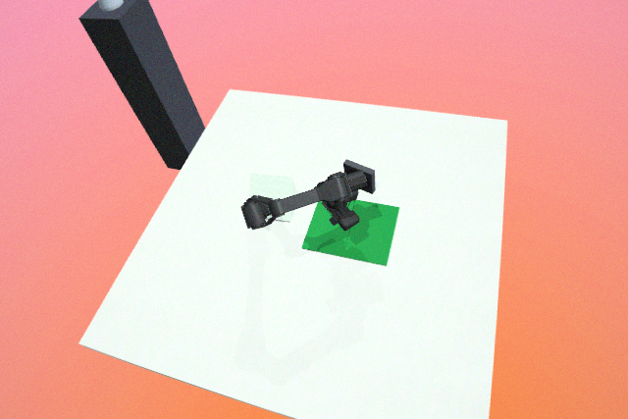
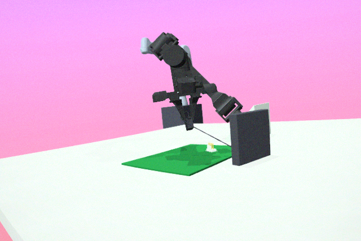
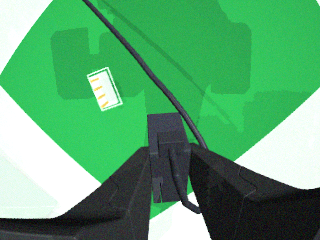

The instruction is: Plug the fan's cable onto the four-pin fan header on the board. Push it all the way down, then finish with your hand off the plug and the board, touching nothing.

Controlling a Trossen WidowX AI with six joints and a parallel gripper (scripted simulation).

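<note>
Right now my gripper tip is 4 cm short of the green board, 2 cm to the right of it and 11 cm above it. The rest, counted from my gripper tip: white four-pin fan header (3 cm behind, 5 cm to the left, 10 cm below); fan (2 cm ahead, 20 cm to the left, 4 cm below); dark fan plug (1 cm behind, 1 cm to the right, 1 cm below).
</note>
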